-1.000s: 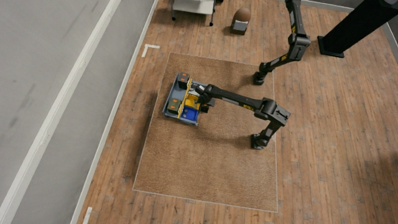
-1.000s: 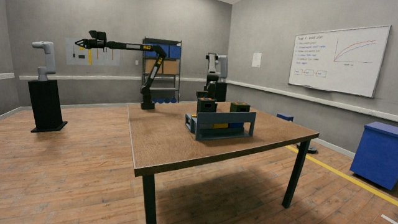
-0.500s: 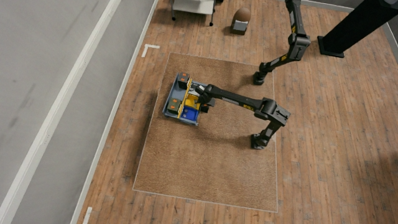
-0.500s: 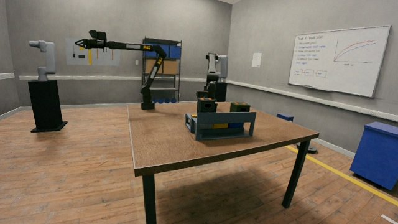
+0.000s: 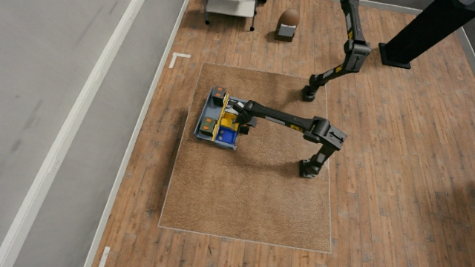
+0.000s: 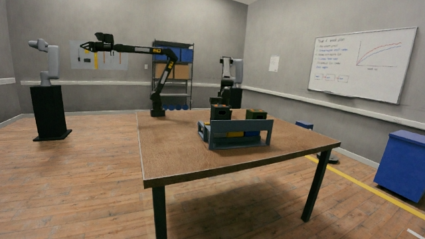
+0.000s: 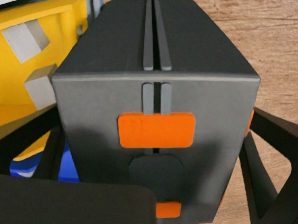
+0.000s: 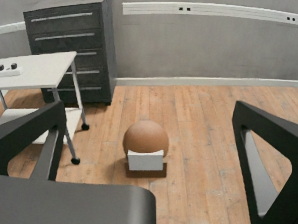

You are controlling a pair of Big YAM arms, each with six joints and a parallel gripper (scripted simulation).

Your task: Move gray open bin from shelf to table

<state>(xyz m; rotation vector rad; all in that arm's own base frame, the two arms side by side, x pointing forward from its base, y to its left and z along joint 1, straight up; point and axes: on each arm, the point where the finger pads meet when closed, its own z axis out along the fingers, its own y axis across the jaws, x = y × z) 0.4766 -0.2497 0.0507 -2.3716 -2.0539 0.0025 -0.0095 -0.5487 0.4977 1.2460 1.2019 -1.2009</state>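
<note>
Right now my left hand is 130 mm short of the yellow bin, 50 mm above it and 20 mm to the left of it. The rest, counted from my left hand: gray open bin (130 mm to the right, 120 mm ahead, 50 mm below); then blue-gray shelf (160 mm ahead, 30 mm below, 20 mm to the right); then blue bin (150 mm ahead, 100 mm to the left, 50 mm below).
</note>
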